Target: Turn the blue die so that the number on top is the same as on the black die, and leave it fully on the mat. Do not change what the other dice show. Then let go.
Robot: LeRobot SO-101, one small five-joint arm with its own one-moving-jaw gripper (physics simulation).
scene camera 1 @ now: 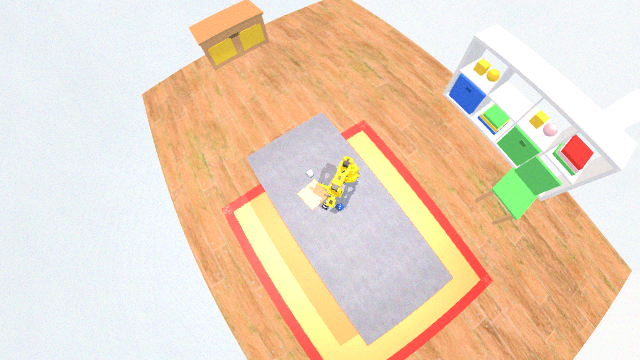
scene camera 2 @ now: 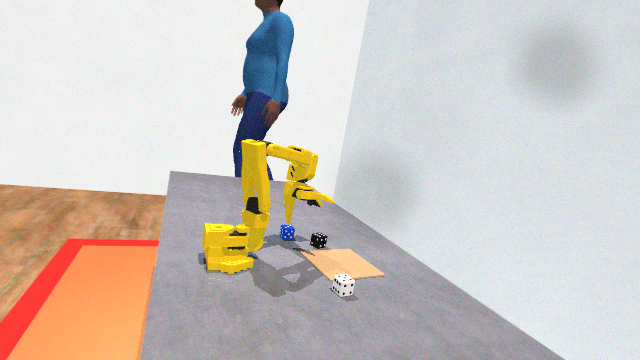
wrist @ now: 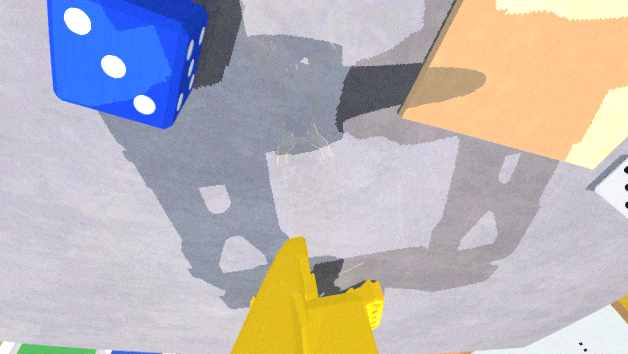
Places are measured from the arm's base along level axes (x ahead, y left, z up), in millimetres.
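Pixels of known places: hand, its tool point: [scene camera 1: 337, 195] [scene camera 2: 289, 222] [wrist: 307, 253]; arm's base, origin of its link: [scene camera 1: 346, 176] [scene camera 2: 237, 260] [wrist: 327, 293].
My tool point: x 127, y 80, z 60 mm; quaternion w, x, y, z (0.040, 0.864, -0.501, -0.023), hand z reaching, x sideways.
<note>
Ahead of a thing's pixels: the offset from my tool point to its top centre. Level surfaces: height alone.
The blue die {18 mm ahead, 55 mm left, 30 mm down} [scene camera 1: 340, 207] [scene camera 2: 287, 232] [wrist: 112, 65] lies on the grey table. In the wrist view its large upward face shows three pips. The black die {86 mm ahead, 3 mm left, 30 mm down} [scene camera 1: 325, 206] [scene camera 2: 319, 240] stands between it and the square tan mat {102 mm ahead, 100 mm right, 56 mm down} [scene camera 1: 310, 197] [scene camera 2: 350, 262] [wrist: 530, 95]. Its top pips are too small to count surely, and it does not show in the wrist view. The white die {47 mm ahead, 220 mm right, 30 mm down} [scene camera 1: 310, 173] [scene camera 2: 343, 286] [wrist: 618, 189] stands at the mat's other side, off the mat. My gripper [scene camera 2: 310, 211] [wrist: 335, 260] is open and empty, above the table and apart from the dice.
The arm's base [scene camera 2: 227, 250] stands on the grey table {60 mm down} [scene camera 2: 225, 320]. The arm's shadow falls across the table and part of the mat. A person [scene camera 2: 267, 60] stands behind the table. A white shelf unit [scene camera 1: 550, 67] and a green chair [scene camera 1: 517, 195] stand on the floor off the table.
</note>
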